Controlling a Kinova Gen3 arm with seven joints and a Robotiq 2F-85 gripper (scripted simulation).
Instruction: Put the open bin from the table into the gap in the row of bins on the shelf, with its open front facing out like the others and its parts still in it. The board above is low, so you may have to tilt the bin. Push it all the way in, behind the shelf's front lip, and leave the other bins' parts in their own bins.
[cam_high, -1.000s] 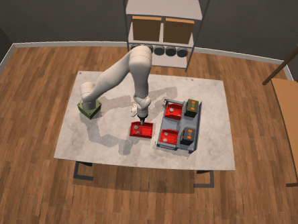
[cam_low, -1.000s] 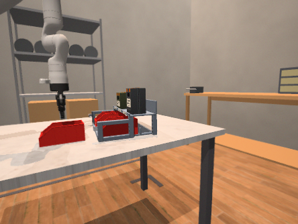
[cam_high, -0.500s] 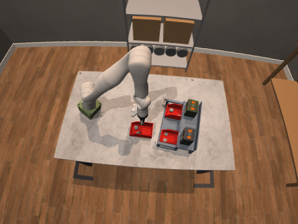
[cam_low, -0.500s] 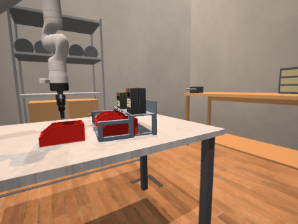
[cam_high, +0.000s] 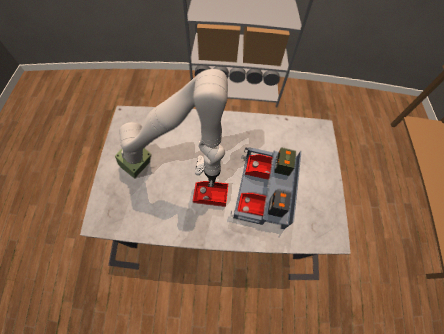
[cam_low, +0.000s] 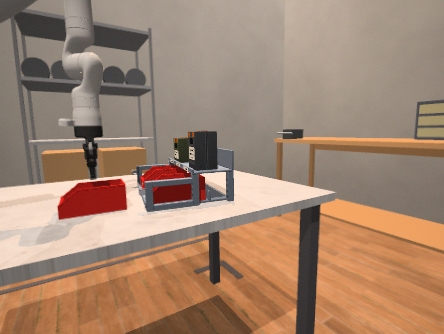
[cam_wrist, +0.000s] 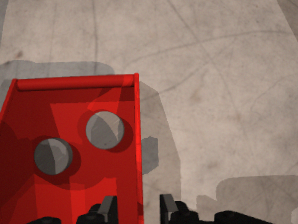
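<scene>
My gripper is now 20 mm past the grey round part, 70 mm to the left of it and 90 mm above it. The rest, counted from my hand: black tool case 330 mm ahead, 80 mm to the right, 60 mm above; then grey shelf 270 mm ahead, 40 mm to the left, 30 mm below.
</scene>
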